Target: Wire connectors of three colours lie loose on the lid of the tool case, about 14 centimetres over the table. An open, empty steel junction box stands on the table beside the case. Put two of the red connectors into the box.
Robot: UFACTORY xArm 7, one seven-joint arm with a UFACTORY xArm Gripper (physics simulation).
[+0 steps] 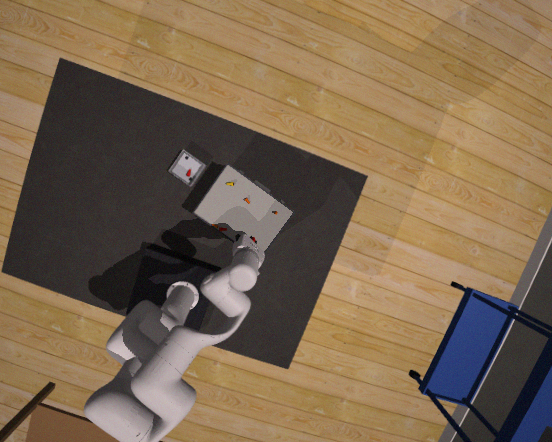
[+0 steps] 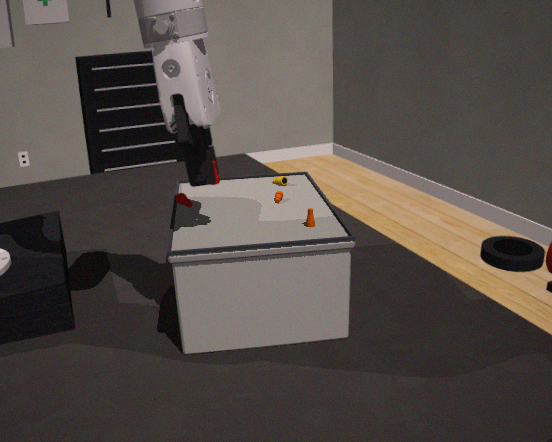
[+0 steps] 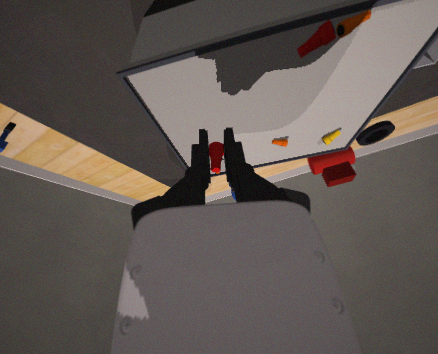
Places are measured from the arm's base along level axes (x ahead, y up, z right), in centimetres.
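Pixels of known places: gripper, fingertip midpoint: (image 1: 250, 241) (image 2: 205, 181) (image 3: 215, 140); arm's base, link origin: (image 1: 183, 295).
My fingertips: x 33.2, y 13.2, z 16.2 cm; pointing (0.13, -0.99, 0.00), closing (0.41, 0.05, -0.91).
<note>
Ahead of a thing's pixels: the offset from my fingertips to its top centre.
My gripper (image 1: 245, 238) (image 2: 202, 179) (image 3: 215, 140) is shut on a red connector {dy +2.6, dx +0.9, dz +0.6 cm} (image 1: 253, 239) (image 2: 215, 172) (image 3: 216, 156) and holds it above the lid of the tool case {dy -5.8, dx +8.1, dz -5.7 cm} (image 1: 212, 200) (image 2: 225, 235) (image 3: 165, 95). The steel junction box {dy -16.4, dx +14.2, dz -32.8 cm} (image 1: 180, 165) stands beside the case, with one red connector {dy -18.4, dx +12.6, dz -32.0 cm} (image 1: 188, 173) lying inside. Another red connector {dy -4.6, dx -0.8, dz -10.6 cm} (image 1: 223, 229) (image 2: 183, 200) (image 3: 317, 38) lies on the lid near its edge, close to an orange connector {dy -5.0, dx -0.7, dz -13.7 cm} (image 1: 215, 226) (image 3: 353, 23). The gap between the held connector and the lid is hard to judge.
Also on the lid are a lying orange connector {dy -5.0, dx +12.0, dz -6.3 cm} (image 1: 247, 200) (image 2: 278, 197) (image 3: 280, 142), an upright orange one {dy -4.0, dx +11.9, dz +4.8 cm} (image 1: 275, 212) (image 2: 310, 218) and a yellow one {dy -4.7, dx +15.3, dz -14.2 cm} (image 1: 230, 184) (image 2: 280, 180) (image 3: 331, 136). A black block (image 2: 35, 280) stands beside the case. A blue cart (image 1: 467, 345) is off the table.
</note>
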